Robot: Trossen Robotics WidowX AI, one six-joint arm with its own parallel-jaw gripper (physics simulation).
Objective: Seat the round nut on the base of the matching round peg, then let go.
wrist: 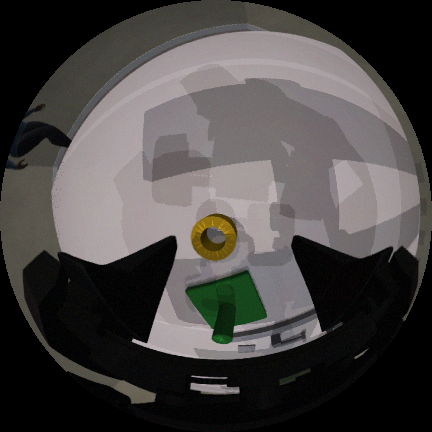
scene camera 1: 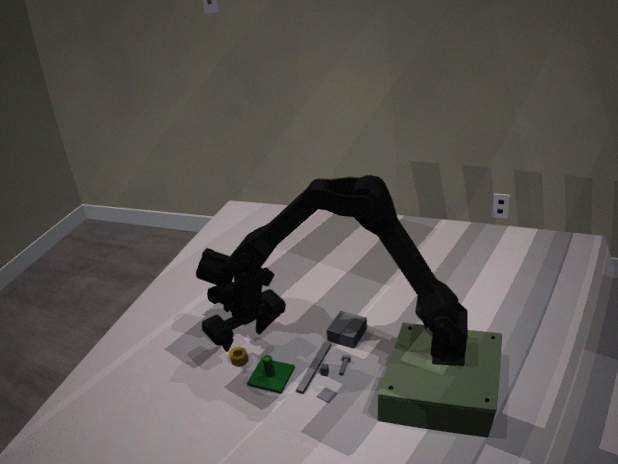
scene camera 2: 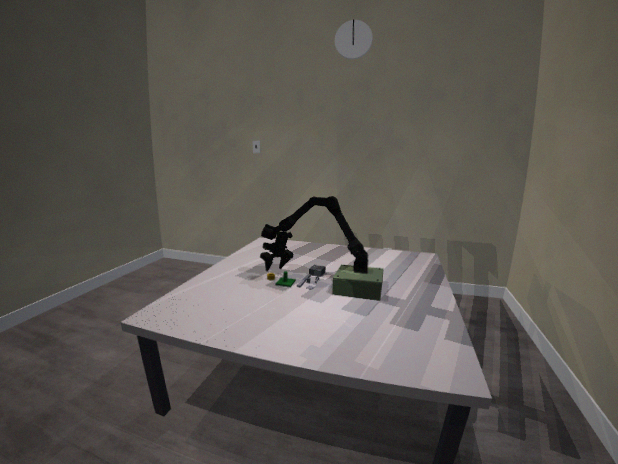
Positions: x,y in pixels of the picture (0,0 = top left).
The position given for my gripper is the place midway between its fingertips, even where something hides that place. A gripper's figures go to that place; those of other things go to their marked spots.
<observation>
My gripper (scene camera 1: pixel 242 341): 1.09 m from the lens. A green base with round peg (scene camera 1: pixel 269 375) is 1.04 m from the lens.
</observation>
